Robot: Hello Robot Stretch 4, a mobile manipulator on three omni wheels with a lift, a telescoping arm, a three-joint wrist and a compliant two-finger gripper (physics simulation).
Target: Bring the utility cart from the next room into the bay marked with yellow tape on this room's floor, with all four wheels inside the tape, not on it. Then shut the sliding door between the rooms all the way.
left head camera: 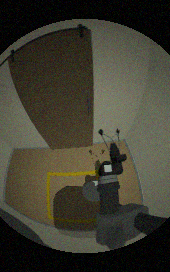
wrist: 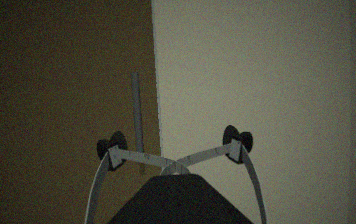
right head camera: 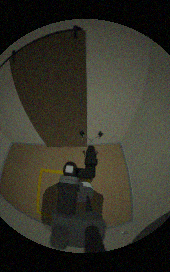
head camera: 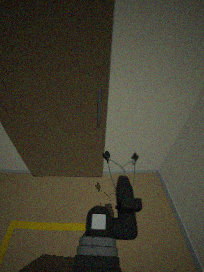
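Pixels of known places: gripper, fingertip midpoint: [left head camera: 108, 128] [wrist: 175, 141] [right head camera: 90, 130] [head camera: 120, 152]; robot's base, origin of the base link: [left head camera: 93, 189] [right head camera: 81, 190].
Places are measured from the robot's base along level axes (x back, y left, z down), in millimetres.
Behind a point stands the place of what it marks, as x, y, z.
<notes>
The brown sliding door [head camera: 55, 85] {-1005, 390, -1284} [left head camera: 60, 95] {-1005, 386, -1240} [right head camera: 55, 90] {-1007, 358, -1310} [wrist: 65, 100] {-1011, 308, -1184} hangs at the left against the pale wall. Its grey vertical bar handle [head camera: 99, 108] {-962, 35, -1118} [wrist: 137, 112] {-960, 34, -1127} is near its right edge. My gripper [head camera: 120, 156] {-477, -90, -1122} [left head camera: 109, 131] {-477, -90, -1122} [right head camera: 91, 134] {-477, -90, -1122} [wrist: 175, 141] {-477, -90, -1122} is open, its fingertips wide apart with nothing held. In the wrist view the handle appears between the fingertips, nearer the left one; the distance to it is unclear. The yellow tape [head camera: 50, 226] {-342, 539, 27} [left head camera: 49, 197] {262, 931, 33} [right head camera: 39, 195] {338, 930, 34} marks the bay, partly hidden by my arm. The utility cart does not show.
Roller hangers [left head camera: 81, 30] [right head camera: 76, 31] hold the door's top on a dark rail. A side wall [head camera: 187, 165] {-824, -949, -584} stands at the right, with a grey skirting strip along its foot. My dark shadow [left head camera: 75, 205] {343, 347, 27} falls across the bay.
</notes>
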